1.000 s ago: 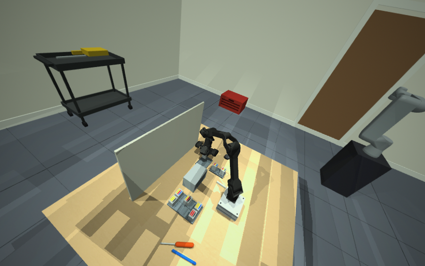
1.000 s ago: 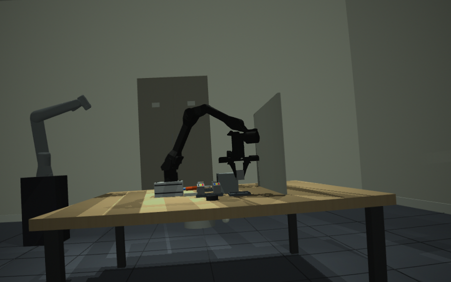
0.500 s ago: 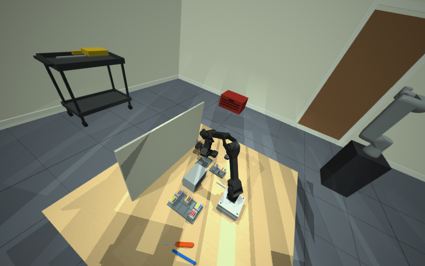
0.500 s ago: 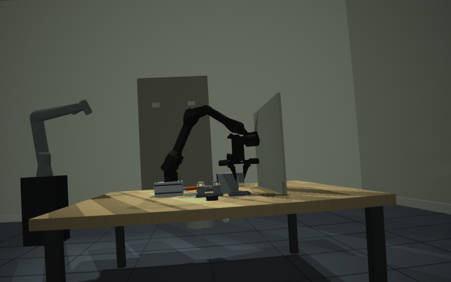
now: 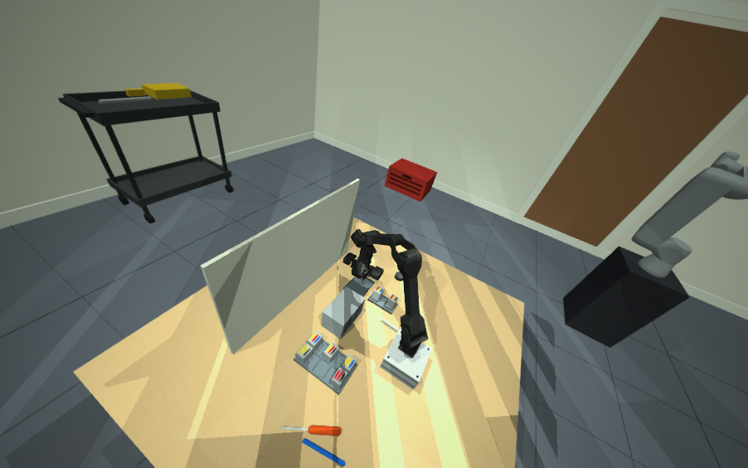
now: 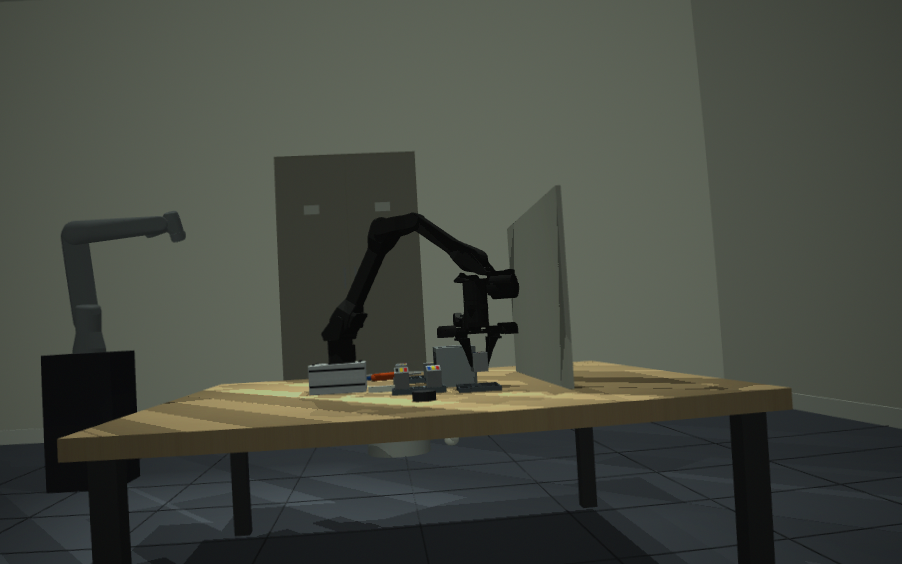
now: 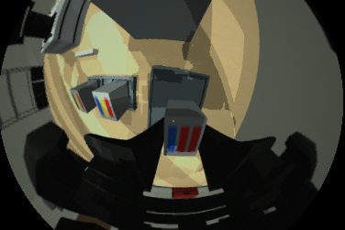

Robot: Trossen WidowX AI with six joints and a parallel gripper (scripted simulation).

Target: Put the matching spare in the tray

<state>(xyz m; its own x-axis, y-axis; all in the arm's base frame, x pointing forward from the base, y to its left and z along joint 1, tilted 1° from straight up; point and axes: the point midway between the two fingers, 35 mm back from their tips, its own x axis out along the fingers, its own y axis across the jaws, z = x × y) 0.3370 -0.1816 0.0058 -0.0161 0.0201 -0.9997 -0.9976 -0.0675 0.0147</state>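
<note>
My gripper tip is 10 mm past the flat dark tray and 50 mm above it. Also, from my gripper tip: mounted unit: 40 mm behind, 210 mm to the left; then upright grey panel: 180 mm ahead, 200 mm to the left, 170 mm above.
</note>
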